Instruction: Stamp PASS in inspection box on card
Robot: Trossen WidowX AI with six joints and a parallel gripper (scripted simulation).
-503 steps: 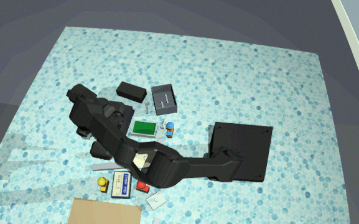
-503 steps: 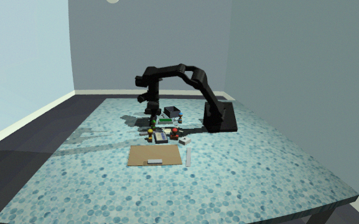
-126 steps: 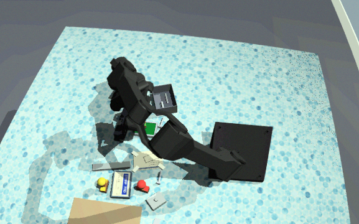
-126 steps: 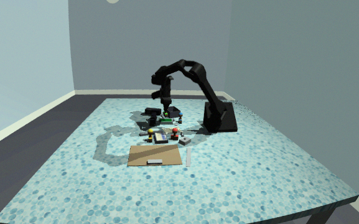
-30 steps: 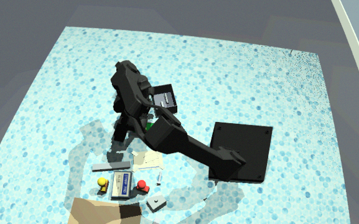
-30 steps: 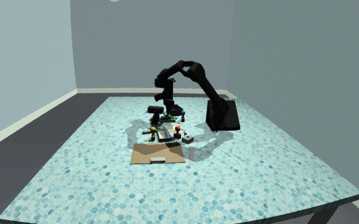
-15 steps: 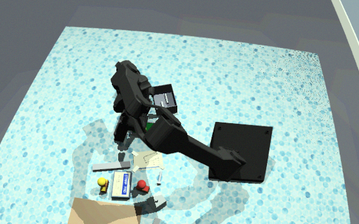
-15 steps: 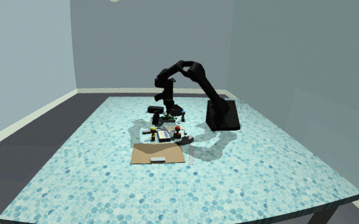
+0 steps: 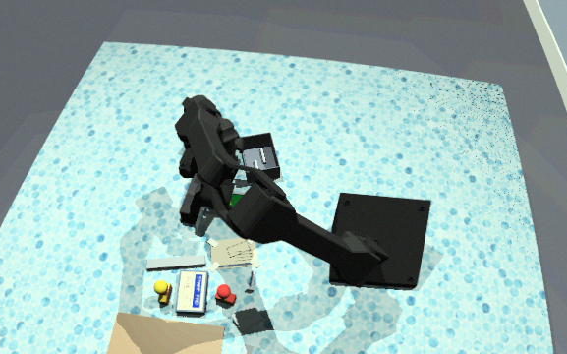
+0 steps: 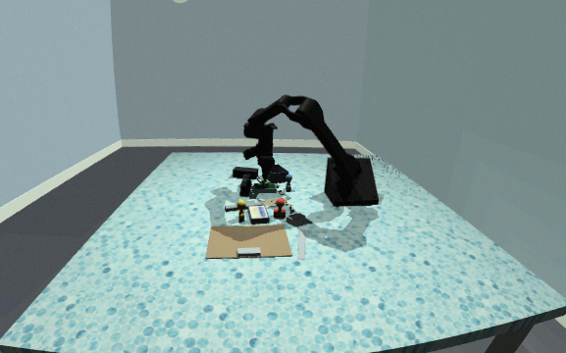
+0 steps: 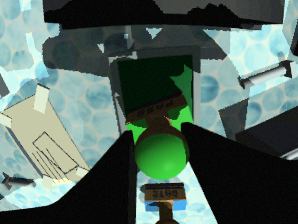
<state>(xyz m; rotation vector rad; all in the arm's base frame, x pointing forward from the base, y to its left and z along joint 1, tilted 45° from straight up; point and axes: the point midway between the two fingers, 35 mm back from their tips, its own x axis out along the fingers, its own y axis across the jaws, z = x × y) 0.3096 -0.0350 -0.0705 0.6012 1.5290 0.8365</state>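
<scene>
My gripper tip is now 2 cm above the green-knobbed stamp. The rest, counted from my gripper tip: green ink pad: 4 cm below; beige card: 11 cm to the left, 5 cm below, 5 cm behind; blue-knobbed stamp: 10 cm behind, 3 cm below, 1 cm to the right.
</scene>
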